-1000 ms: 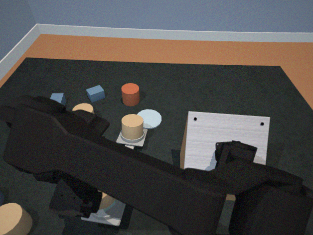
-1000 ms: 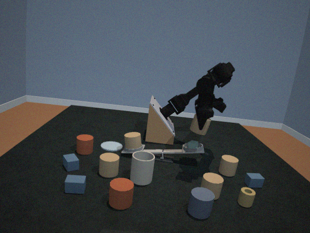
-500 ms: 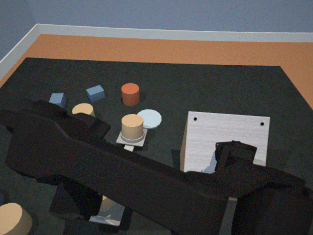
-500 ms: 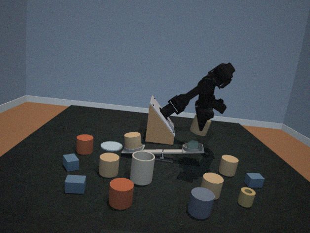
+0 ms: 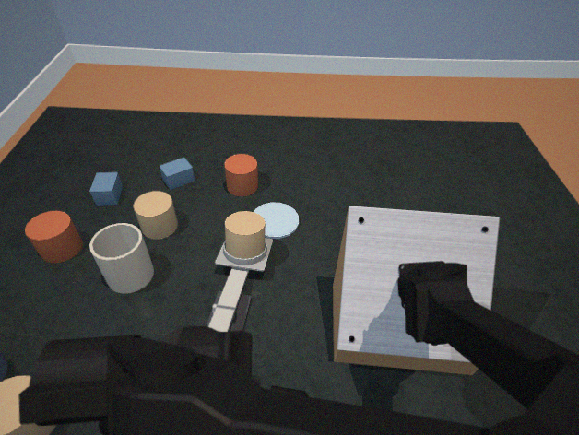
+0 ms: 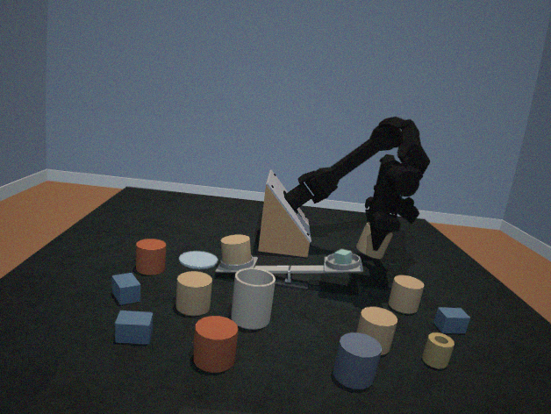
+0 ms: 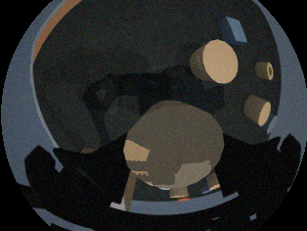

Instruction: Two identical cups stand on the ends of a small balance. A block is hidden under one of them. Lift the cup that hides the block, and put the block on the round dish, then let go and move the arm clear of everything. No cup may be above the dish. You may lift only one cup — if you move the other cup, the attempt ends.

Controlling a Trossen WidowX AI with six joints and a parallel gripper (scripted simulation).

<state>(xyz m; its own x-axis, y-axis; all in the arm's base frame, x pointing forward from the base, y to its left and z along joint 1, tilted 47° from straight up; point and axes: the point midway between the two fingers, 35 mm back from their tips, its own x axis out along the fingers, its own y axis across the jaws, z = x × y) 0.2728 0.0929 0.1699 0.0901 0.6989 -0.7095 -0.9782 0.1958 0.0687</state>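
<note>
My gripper tip is 40 mm short of the mint block, 80 mm to the left of it and 20 mm above it. Also, from my gripper tip: blue-grey cylinder 360 mm ahead, 110 mm to the right, 70 mm below; small yellow ring 310 mm ahead, 50 mm to the left, 90 mm below; white hollow cylinder 200 mm ahead, 300 mm to the right, 70 mm below.
</note>
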